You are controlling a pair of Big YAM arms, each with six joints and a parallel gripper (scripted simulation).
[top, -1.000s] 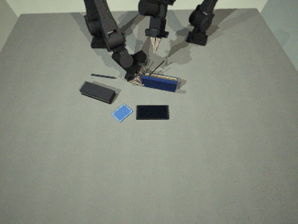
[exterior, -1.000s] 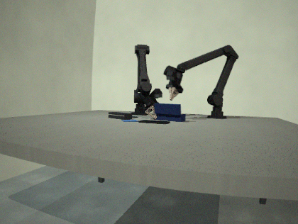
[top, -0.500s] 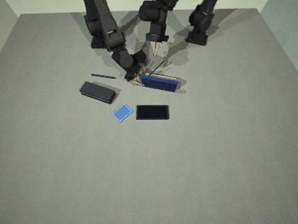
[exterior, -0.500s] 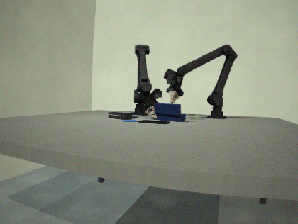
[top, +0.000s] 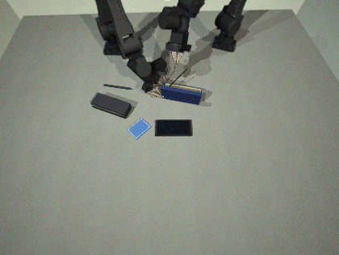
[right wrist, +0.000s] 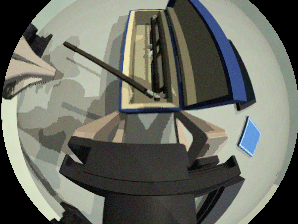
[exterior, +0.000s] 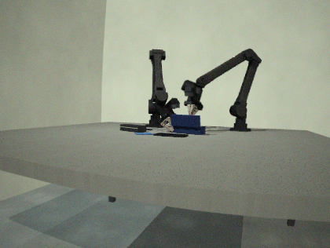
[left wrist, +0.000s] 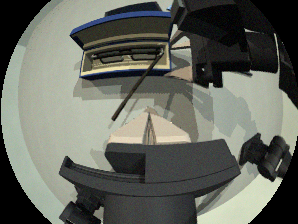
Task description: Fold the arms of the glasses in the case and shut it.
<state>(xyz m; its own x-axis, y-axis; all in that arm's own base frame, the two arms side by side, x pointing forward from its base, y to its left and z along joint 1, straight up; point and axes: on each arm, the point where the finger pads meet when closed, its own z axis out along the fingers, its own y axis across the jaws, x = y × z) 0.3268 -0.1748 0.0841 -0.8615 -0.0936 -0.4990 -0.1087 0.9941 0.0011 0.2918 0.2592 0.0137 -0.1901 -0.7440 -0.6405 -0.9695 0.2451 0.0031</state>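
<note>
Right now my left hand is 130 mm short of the glasses case, 40 mm above it and 10 mm to the right of it. The rest, counted from my left hand: black box 290 mm to the right, 140 mm ahead, 60 mm below.
</note>
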